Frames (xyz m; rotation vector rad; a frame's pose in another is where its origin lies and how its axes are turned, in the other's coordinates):
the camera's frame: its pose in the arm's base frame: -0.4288 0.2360 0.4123 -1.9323 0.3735 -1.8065
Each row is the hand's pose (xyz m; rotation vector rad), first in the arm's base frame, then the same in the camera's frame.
Working: the arm's base frame: its pose in the camera's frame: -0.1958 0.4598 0.3997 1.9323 -0.3735 1.8065

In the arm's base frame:
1: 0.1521 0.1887 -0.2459 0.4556 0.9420 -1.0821
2: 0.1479 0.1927 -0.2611 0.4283 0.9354 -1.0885
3: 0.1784 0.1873 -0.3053 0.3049 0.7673 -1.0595
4: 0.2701 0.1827 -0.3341 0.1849 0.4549 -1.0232
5: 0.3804 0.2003 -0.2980 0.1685 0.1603 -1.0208
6: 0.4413 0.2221 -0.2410 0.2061 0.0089 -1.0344
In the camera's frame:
1: -0.4867 0.4406 0.5847 0.8757 1.2163 1.7524
2: -0.5022 0.4444 0.5815 0.8741 1.1936 1.7370
3: -0.5347 0.4749 0.6120 1.0280 1.0230 1.6529
4: -0.5482 0.5040 0.7028 1.3104 0.8138 1.4746
5: -0.5150 0.4834 0.8135 1.5737 0.7230 1.2729
6: -0.4708 0.4429 0.8754 1.7130 0.7279 1.1575

